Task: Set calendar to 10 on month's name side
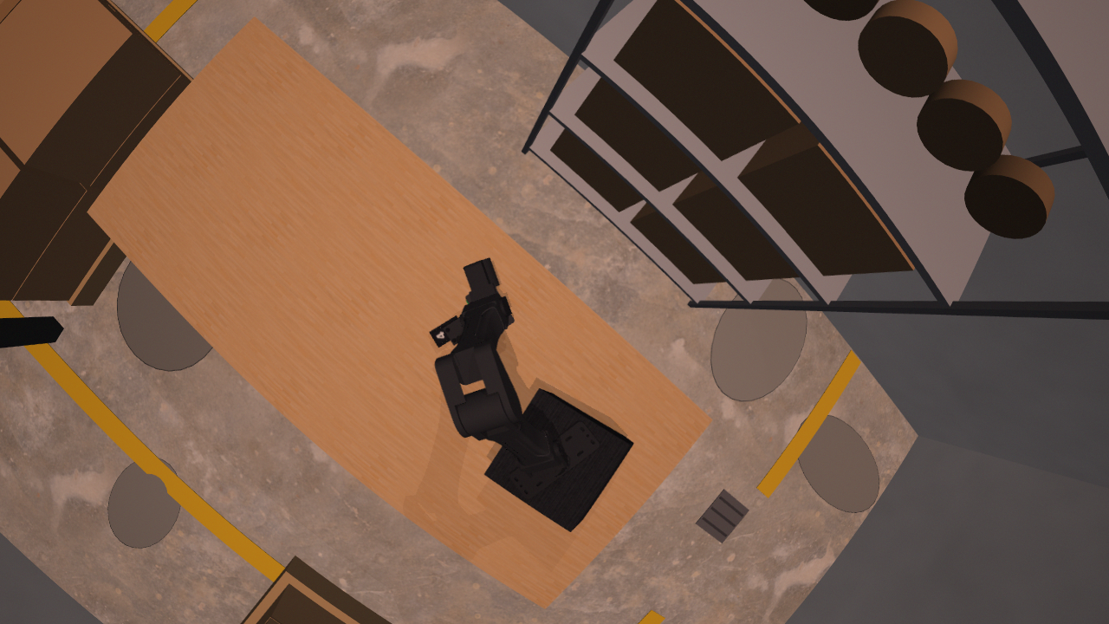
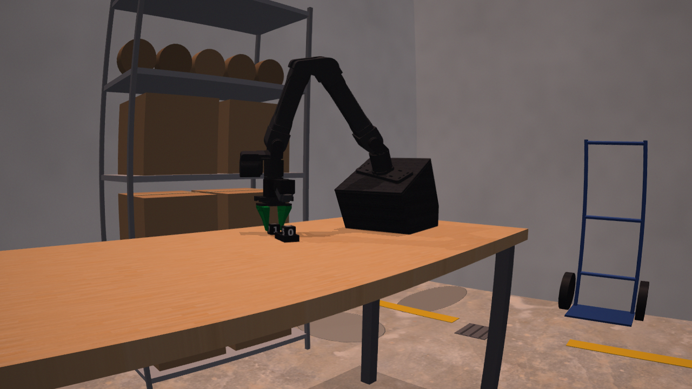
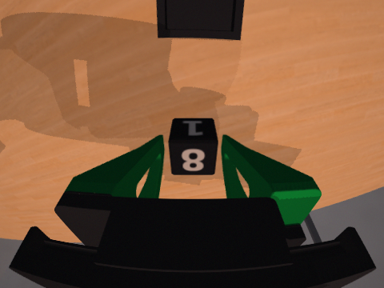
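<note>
My gripper is now 10 mm short of the black tray, 110 mm to the right of it and 10 mm above it.
</note>
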